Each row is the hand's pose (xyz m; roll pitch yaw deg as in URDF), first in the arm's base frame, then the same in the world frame.
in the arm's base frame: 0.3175 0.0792 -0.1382 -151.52 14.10 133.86
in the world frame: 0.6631 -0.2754 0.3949 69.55 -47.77 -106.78
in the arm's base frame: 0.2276 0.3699 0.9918 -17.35 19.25 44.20
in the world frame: 1.3268 -1.0756 -0.1422 112.12 -39.92 32.28
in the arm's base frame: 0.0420 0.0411 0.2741 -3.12 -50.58 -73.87
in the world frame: 0.6635 -0.6870 0.1157 36.31 79.65 -14.45
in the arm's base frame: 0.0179 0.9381 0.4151 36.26 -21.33 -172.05
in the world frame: 1.2058 -1.1451 0.6823 -93.79 14.63 -121.73
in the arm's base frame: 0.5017 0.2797 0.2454 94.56 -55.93 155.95
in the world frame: 1.0883 -0.4308 0.2672 -43.13 19.93 -78.04
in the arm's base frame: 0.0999 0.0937 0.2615 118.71 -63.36 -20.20
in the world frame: 0.7247 -0.6590 0.1574 -151.65 48.91 -10.18
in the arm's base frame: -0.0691 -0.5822 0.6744 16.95 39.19 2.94
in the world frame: 0.4502 -0.7343 -0.6008 143.92 -22.41 75.85
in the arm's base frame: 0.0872 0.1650 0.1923 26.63 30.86 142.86
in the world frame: 0.7203 -0.6594 0.2575 -93.80 -52.14 -135.23
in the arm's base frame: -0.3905 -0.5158 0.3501 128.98 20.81 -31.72
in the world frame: 0.1075 -0.8200 -0.3040 -86.98 11.36 84.74
